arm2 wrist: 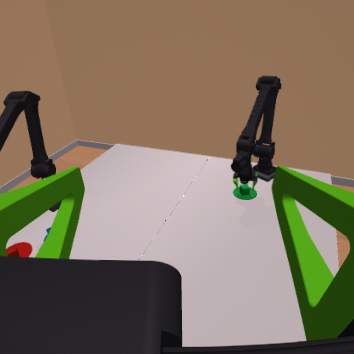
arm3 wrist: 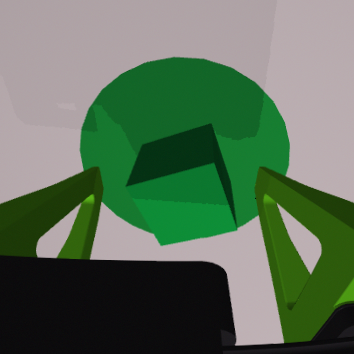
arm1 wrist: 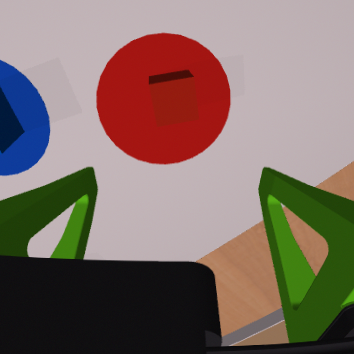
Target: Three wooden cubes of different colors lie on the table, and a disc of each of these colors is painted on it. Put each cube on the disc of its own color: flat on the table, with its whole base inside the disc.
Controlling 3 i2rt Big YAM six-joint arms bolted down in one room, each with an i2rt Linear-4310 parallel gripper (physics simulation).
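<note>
The red cube stands flat on the red disc, its visible outline inside the rim. Part of the blue cube shows on the blue disc, cut by the left edge of the arm1 wrist view. The green cube stands turned on the green disc; its near base edge is hidden. Arm1's gripper is open, short of the red disc. Arm2's gripper is open and high. Arm3's gripper is open, fingers apart on both sides of the green cube.
In the arm2 wrist view, one black arm stands at the left and another at the right, over the green disc. A thin seam crosses the pale table. Wooden floor shows beyond the table edge.
</note>
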